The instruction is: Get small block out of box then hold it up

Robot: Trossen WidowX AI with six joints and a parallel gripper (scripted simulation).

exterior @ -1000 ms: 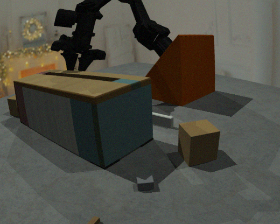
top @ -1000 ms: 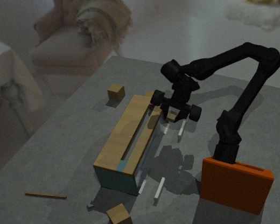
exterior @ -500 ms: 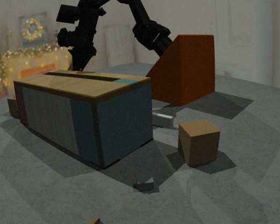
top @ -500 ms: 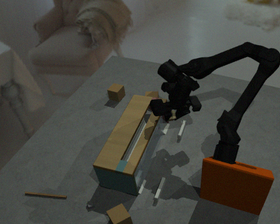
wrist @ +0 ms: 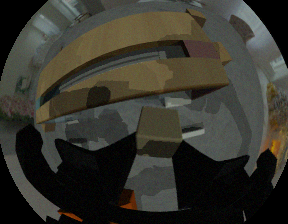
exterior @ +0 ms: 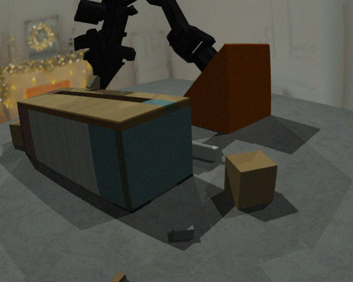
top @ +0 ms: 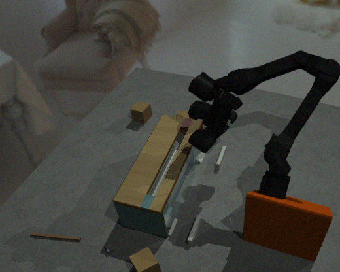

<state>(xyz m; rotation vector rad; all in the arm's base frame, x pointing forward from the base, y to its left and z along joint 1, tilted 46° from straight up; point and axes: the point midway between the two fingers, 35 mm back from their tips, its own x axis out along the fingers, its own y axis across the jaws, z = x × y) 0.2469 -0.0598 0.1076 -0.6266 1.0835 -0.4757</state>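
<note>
My gripper tip is now 5 cm short of the box, 11 cm to the right of it and 5 cm above it. From my gripper tip the other things lie so: thin wooden stick (28 cm ahead, 46 cm to the left, 11 cm below); then tan block (1 cm ahead, 1 cm above); then grey piece (10 cm ahead, 40 cm to the left, 11 cm below).
</note>
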